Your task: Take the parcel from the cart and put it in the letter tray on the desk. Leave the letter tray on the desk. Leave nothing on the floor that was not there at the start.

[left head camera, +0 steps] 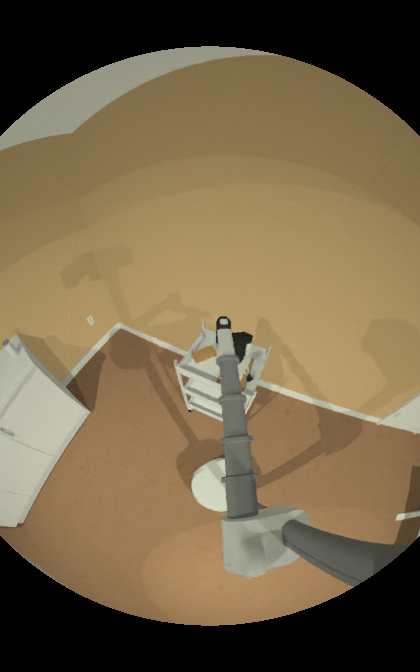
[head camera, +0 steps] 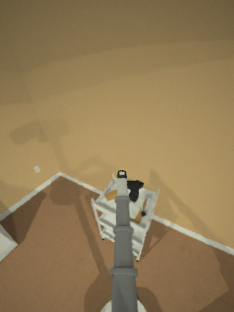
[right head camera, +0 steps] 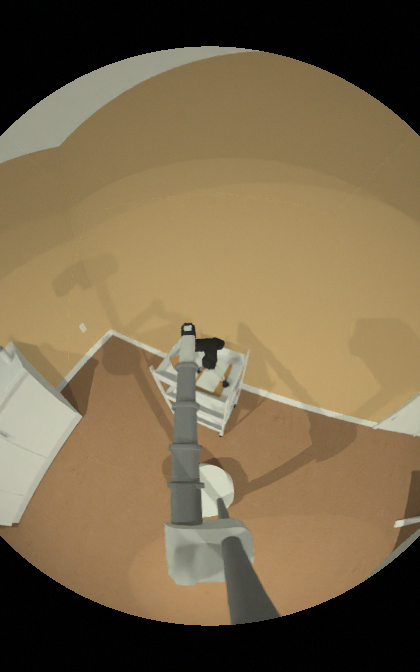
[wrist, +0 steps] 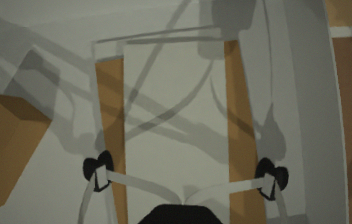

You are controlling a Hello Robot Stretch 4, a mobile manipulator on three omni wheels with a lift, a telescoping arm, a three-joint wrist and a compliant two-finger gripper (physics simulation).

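Places are measured from the robot's base along level axes (x ahead, y left, z up), in millimetres.
Pixels of known places: gripper, between the fingertips: (head camera: 133, 209) (wrist: 185, 169).
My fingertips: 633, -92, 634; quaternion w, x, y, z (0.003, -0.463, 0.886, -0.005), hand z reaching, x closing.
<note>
Behind a point stands the place of what it marks, as x, y, z.
The white cart (head camera: 105, 206) @[662, 142, 635] (left head camera: 197, 375) (right head camera: 210, 400) (wrist: 320, 125) @[604, -229, 674] stands by the wall. A plain brown box (left head camera: 204, 355) (wrist: 22, 140) @[755, 36, 667] lies on its top shelf, at the left in the wrist view. Beside it lies a long, pale-rimmed thing (wrist: 175, 110) @[694, -119, 647] with a white middle and brown strips along both sides; I cannot tell which of the two is the parcel. My gripper (right head camera: 212, 377) (wrist: 185, 169) @[633, -92, 634] is open, its fingertips apart over the long thing's two sides, touching nothing that I can make out. The arm hides part of the shelf. The desk and letter tray do not show.
A white cabinet-like unit (left head camera: 40, 425) (right head camera: 35, 425) stands at the left. The wall with its white skirting (left head camera: 320, 400) (right head camera: 310, 406) runs behind the cart. A round white thing (left head camera: 207, 485) (right head camera: 217, 490) is under my arm (left head camera: 237, 440) (right head camera: 186, 430), between cart and mast.
</note>
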